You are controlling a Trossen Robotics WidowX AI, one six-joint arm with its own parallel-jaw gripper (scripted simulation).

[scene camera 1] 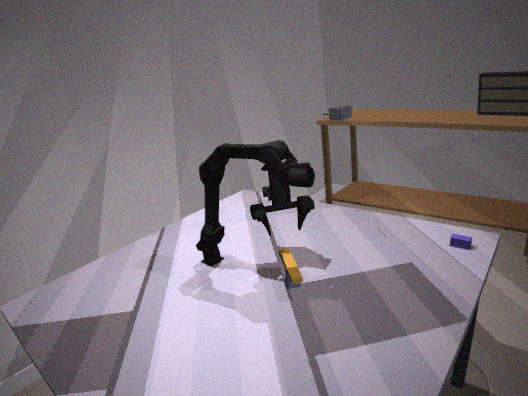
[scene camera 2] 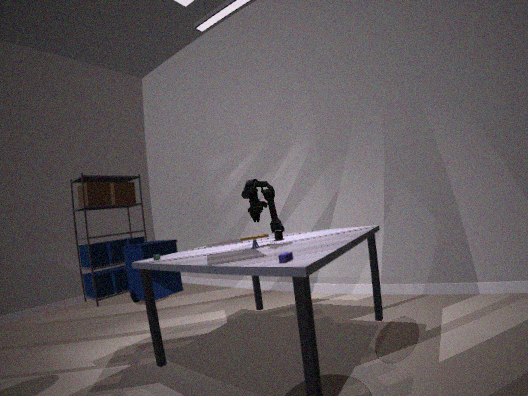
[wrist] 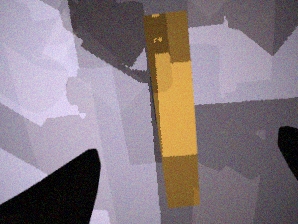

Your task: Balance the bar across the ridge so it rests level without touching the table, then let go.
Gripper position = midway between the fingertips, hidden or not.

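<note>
A yellow bar (wrist: 167,40) is part of what I see. As for my gripper (scene camera 1: 284,232), which the wrist view shows too (wrist: 188,147), it is open, and it holds nothing.
</note>
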